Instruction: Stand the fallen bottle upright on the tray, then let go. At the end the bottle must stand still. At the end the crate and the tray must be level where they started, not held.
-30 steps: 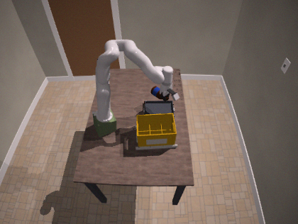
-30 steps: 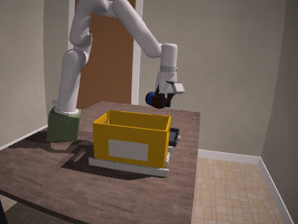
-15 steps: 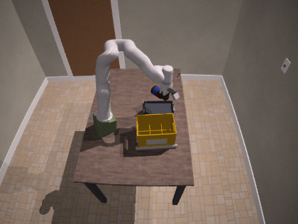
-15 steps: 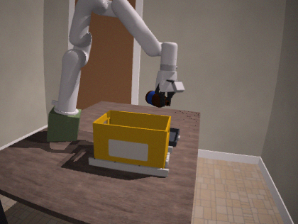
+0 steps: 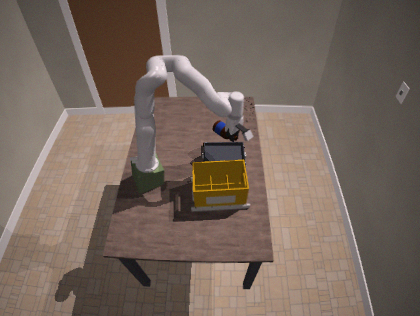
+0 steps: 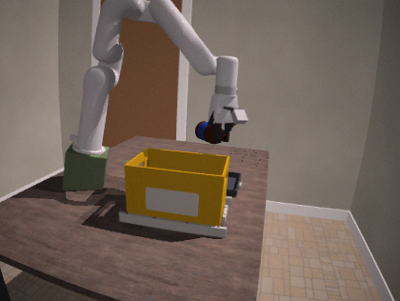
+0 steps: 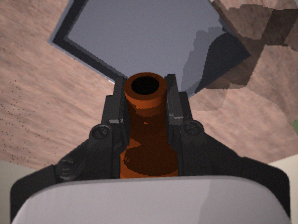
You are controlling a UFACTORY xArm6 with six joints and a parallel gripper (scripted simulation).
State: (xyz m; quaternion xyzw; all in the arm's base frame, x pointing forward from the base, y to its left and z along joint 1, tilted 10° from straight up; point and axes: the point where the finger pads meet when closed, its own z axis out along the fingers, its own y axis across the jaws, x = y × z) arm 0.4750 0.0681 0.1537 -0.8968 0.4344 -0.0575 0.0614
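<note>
The bottle is 40 mm to the left of my hand and 40 mm behind it. Also, from my hand: yellow crate: 230 mm to the right, 120 mm below, 110 mm behind; then tray: 190 mm below, 40 mm to the left, 40 mm behind.
</note>
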